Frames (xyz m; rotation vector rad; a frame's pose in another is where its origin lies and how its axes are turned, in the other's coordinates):
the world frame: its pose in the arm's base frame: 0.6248 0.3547 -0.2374 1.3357 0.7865 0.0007
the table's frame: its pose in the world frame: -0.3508 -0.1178 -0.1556 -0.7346 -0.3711 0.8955
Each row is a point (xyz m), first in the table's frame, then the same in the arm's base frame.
Working: the table's frame: its pose in the arm's base frame: 0.2331 0.3062 -0.1643 0.8360 -0.1826 0.6688

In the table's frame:
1: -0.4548 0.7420 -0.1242
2: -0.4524 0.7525 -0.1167
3: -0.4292 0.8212 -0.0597
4: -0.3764 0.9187 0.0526
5: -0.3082 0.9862 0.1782
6: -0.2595 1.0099 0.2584
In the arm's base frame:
1: -0.5913 0.5383 0.0342
2: -0.5951 0.5390 0.0467
3: -0.6132 0.5411 0.1372
4: -0.6200 0.5304 0.2945
5: -0.5950 0.5028 0.4481
6: -0.5630 0.4784 0.5361

